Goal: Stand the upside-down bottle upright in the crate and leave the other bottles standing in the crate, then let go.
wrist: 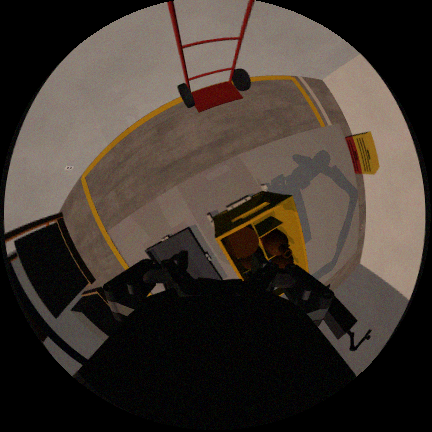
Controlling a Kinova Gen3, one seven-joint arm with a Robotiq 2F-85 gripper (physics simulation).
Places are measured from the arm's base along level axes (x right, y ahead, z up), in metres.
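Where they show: gripper, between the fingertips: (219, 259).
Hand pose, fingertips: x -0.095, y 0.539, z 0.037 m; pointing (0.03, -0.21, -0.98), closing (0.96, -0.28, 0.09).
Things, the pixels of their top centre, and the offset from my fingertips. "pt": a spot on its surface instead.
- yellow crate, a spot on its surface: (301, 232) pt dy -0.068, dx +0.196, dz -0.107 m
- brown bottle, centre of its top: (247, 245) dy -0.056, dx +0.058, dz -0.114 m
- grey box, centre of its top: (183, 268) dy -0.170, dx -0.153, dz -0.257 m
The yellow crate (301, 232) stands on the table, right of centre, with dividers inside. A brown bottle (242, 242) in its left part shows a broad, round, flat end facing up, as an upside-down bottle would. Brown bottles (285, 253) stand in the right part, one with its round mouth up; their lower parts are dark and partly hidden, so I cannot tell how many there are. My gripper (219, 259) is open, its fingers spread wide at the bottom. The right finger overlaps the crate's near part, the left finger overlaps a grey box. No bottle shows between the fingertips.
The grey box (192, 245) lies left of the crate. Black-topped furniture (52, 267) is at the far left. A dark box (342, 317) with a thin hooked part is at the lower right. A red hand truck (217, 96) stands beyond the table. A yellow sign (369, 153) is on the right wall.
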